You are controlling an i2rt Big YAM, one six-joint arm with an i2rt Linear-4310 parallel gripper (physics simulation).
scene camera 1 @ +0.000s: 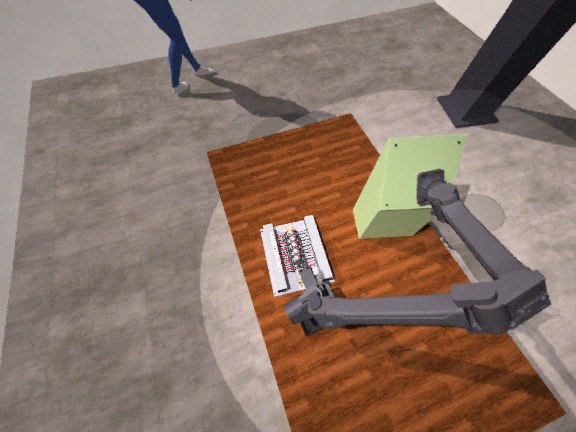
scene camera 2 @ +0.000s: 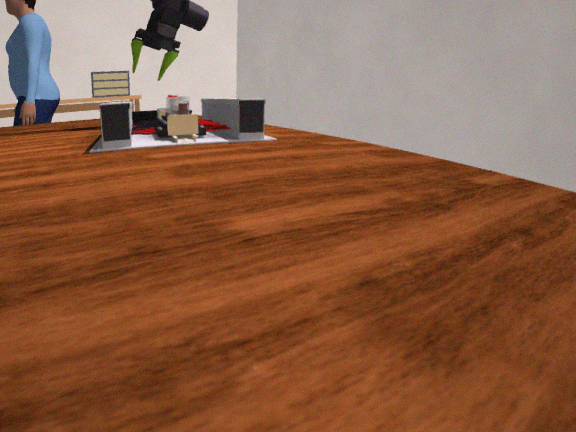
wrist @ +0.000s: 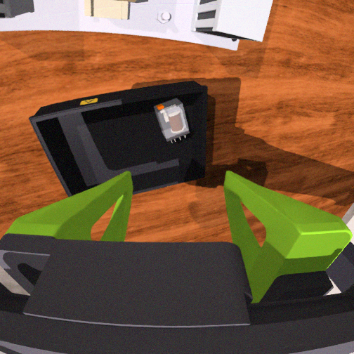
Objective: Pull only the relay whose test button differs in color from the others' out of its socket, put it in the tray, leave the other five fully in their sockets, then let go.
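Pixels of known places: gripper, fingertip midpoint: (scene camera 2: 146, 76); arm's base at its link origin: (scene camera 1: 428, 186).
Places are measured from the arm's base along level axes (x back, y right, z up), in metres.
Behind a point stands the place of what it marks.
A clear relay (wrist: 173, 120) with an orange test button lies on its side in the black tray (wrist: 120, 98), near the tray's right wall, its pins showing. My gripper (wrist: 177, 178) (scene camera 2: 146, 76) @(z -0.234, x -0.424, y -0.295 m) is open with its green fingers apart and nothing between them. It hangs above the table, and in the wrist view the relay shows beyond the fingertips. Relays with red test buttons stand in a row on the white panel (scene camera 1: 299, 225) @(z -0.352, x -0.439, y 0.081 m); one relay (scene camera 2: 178, 105) @(z -0.300, x -0.486, y 0.041 m) with a red button shows at the near end in scene camera 2. How fully each sits in its socket cannot be told.
Grey slotted wire ducts (scene camera 1: 318, 247) (scene camera 2: 220, 118) run along both sides of the panel. A beige end block (scene camera 2: 182, 125) @(z -0.330, x -0.491, y 0.055 m) stands at the row's near end. A large light-green box (scene camera 1: 420, 170) @(z 0.048, x -0.038, y 0.042 m) stands on the wooden table (scene camera 1: 295, 165) @(z -0.354, x -0.393, y 0.446 m) by the arm's base. A person (scene camera 2: 34, 65) stands beyond the table.
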